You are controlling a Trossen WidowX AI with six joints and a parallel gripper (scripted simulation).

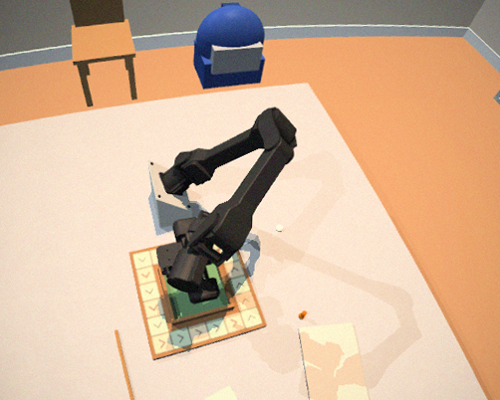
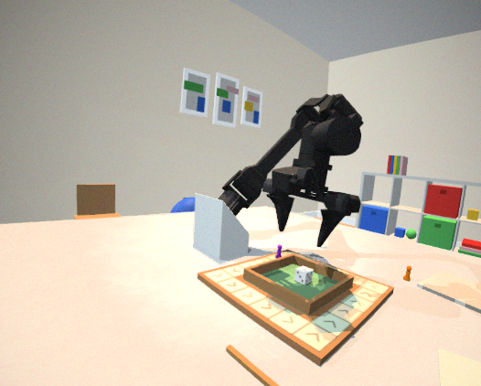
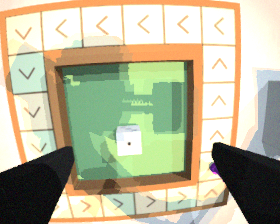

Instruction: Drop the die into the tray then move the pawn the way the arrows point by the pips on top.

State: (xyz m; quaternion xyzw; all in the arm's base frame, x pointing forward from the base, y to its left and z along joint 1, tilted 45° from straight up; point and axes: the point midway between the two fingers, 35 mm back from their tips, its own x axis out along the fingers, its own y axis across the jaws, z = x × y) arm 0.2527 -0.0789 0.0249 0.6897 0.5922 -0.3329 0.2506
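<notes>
The purple pawn lies 100 mm behind my gripper tip, 90 mm to the left of it and 80 mm below it. The rest, counted from my gripper tip: orange pawn 180 mm ahead, 230 mm to the left, 90 mm below; green dice tray 10 mm ahead, 10 mm to the left, 100 mm below; white die 10 mm ahead, 20 mm to the left, 80 mm below.
</notes>
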